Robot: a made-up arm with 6 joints. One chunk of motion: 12 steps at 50 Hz.
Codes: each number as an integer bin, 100 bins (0 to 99) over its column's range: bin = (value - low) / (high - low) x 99, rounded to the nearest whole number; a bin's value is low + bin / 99 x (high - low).
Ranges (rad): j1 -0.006..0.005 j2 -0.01..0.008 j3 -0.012..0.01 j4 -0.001..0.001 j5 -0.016..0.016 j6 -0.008..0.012
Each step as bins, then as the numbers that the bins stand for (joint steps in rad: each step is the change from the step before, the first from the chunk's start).
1 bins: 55 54 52 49 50 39
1 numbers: 0.00011 -0.00018 -0.00044 -0.00001 0.00016 -0.00012
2 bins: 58 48 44 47 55 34
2 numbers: 0.00044 -0.00127 -0.00222 -0.00005 0.00178 -0.00113
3 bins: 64 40 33 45 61 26
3 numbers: 0.00111 -0.00273 -0.00467 -0.00009 0.00372 -0.00275
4 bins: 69 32 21 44 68 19
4 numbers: 0.00167 -0.00418 -0.00733 -0.00011 0.00598 -0.00416
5 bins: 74 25 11 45 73 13
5 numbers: 0.00222 -0.00545 -0.00956 -0.00009 0.00760 -0.00537
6 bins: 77 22 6 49 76 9
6 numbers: 0.00256 -0.00600 -0.01067 -0.00001 0.00857 -0.00618
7 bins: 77 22 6 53 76 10
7 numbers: 0.00256 -0.00600 -0.01067 0.00007 0.00857 -0.00598
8 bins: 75 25 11 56 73 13
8 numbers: 0.00233 -0.00545 -0.00956 0.00013 0.00760 -0.00537
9 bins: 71 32 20 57 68 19
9 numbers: 0.00189 -0.00418 -0.00756 0.00015 0.00598 -0.00416
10 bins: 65 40 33 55 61 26
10 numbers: 0.00122 -0.00273 -0.00467 0.00011 0.00372 -0.00275
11 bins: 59 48 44 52 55 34
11 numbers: 0.00056 -0.00127 -0.00222 0.00005 0.00178 -0.00113
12 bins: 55 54 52 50 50 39
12 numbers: 0.00011 -0.00018 -0.00044 0.00001 0.00016 -0.00012
